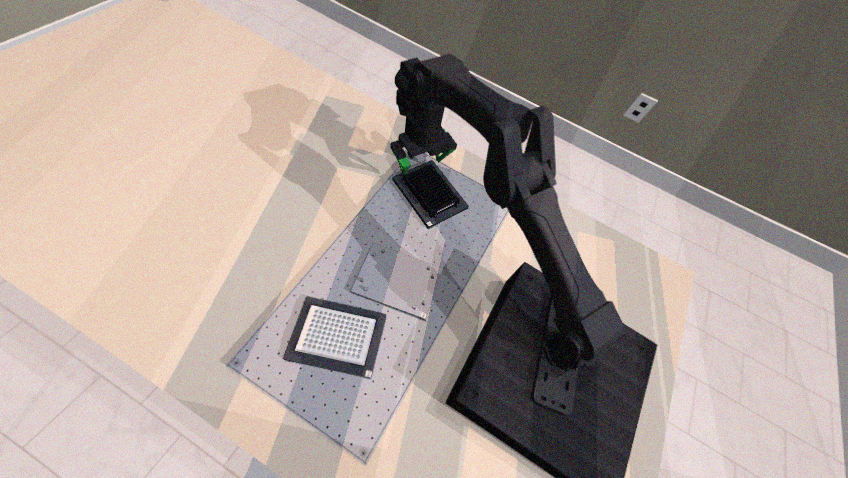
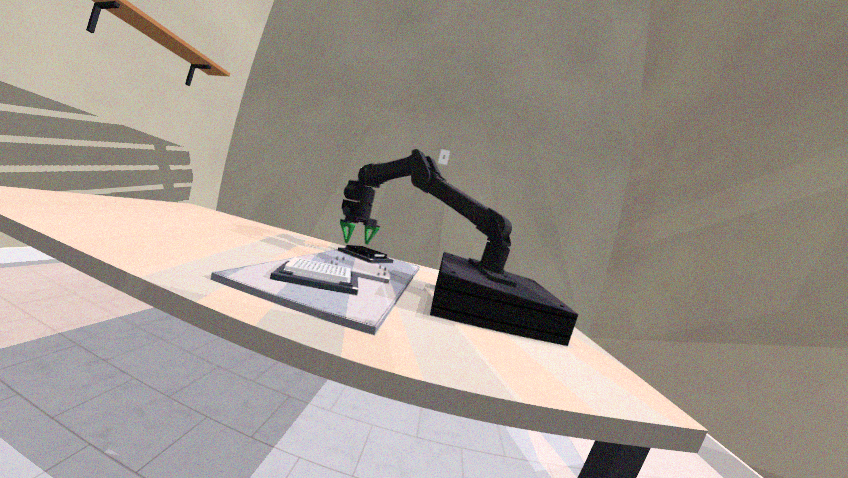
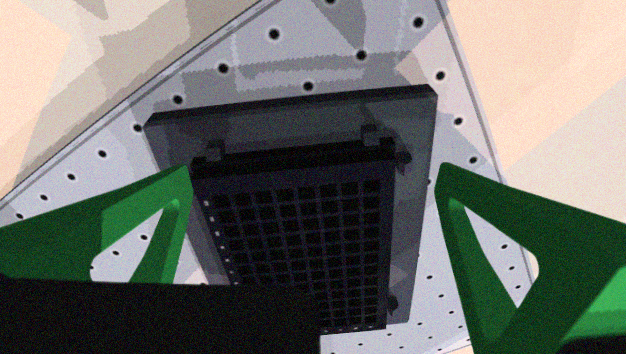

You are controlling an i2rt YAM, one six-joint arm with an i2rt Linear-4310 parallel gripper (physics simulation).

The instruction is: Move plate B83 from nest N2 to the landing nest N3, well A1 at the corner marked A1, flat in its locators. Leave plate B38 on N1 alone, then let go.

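Note:
A black well plate (image 1: 433, 185) (image 2: 366, 252) (image 3: 300, 240) lies in a dark nest (image 1: 418, 206) (image 3: 300, 120) at the far end of the board, between small locators. A white well plate (image 1: 338, 332) (image 2: 320, 270) lies in a dark nest (image 1: 376, 341) at the near end. Between them is an empty, light-coloured nest (image 1: 396, 279) (image 2: 374, 276) with small pins and a white corner tag (image 1: 423, 315). Plate and nest labels are unreadable. My gripper (image 1: 424, 161) (image 2: 357, 242) (image 3: 313, 177) is open and empty, a little above the black plate's far end, its green fingers apart on either side. The arm's dark housing hides part of that plate.
The nests stand on a grey perforated board (image 1: 332, 394) (image 2: 350, 317) on a wooden table (image 1: 148, 118) (image 2: 380, 362). The arm's black base block (image 1: 504, 409) (image 2: 498, 314) stands to the right of the board. A wall shelf (image 2: 160, 36) is high at the back left.

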